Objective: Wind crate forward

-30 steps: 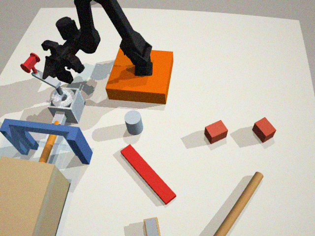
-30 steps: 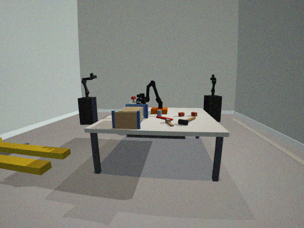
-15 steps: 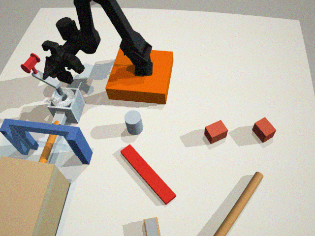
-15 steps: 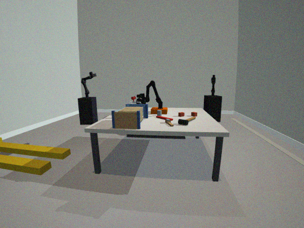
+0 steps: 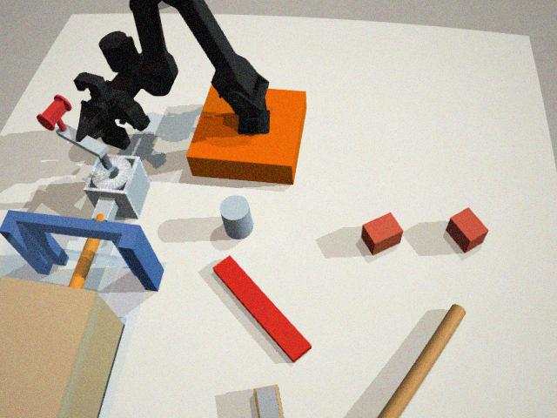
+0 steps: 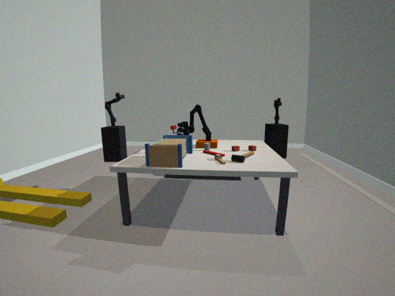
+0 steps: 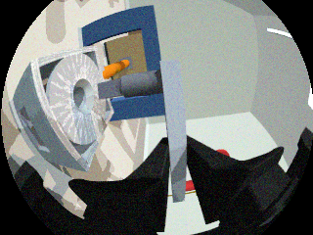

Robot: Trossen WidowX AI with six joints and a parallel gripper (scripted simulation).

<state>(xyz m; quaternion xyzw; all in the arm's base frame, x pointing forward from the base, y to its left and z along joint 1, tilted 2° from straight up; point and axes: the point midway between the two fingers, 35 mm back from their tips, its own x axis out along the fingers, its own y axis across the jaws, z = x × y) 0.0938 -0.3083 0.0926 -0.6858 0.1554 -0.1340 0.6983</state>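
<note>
My gripper tip is 1 cm to the left of the winch handle, 1 cm below it and 1 cm past it. From my gripper tip the other things lie so: red knob: 4 cm to the right, 4 cm above, 3 cm behind; flat red bar: 34 cm to the left, 27 cm ahead, 15 cm below; grey winch: 13 cm below, 4 cm to the left.
</note>
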